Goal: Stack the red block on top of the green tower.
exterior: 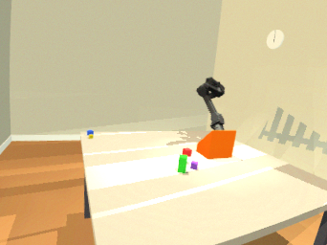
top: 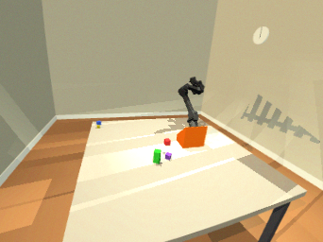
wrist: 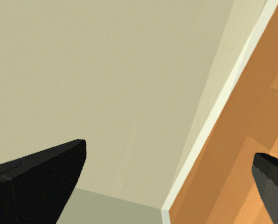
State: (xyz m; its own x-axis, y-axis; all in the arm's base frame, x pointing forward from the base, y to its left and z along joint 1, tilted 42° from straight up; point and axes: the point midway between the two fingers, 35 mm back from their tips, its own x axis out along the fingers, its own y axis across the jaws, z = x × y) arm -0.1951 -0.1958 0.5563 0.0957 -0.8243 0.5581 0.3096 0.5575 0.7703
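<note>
The red block lies 40 cm ahead of my gripper tip, 50 cm to the left of it and 41 cm below it. Round my gripper tip: purple cube 46 cm ahead, 69 cm to the left, 42 cm below.
</note>
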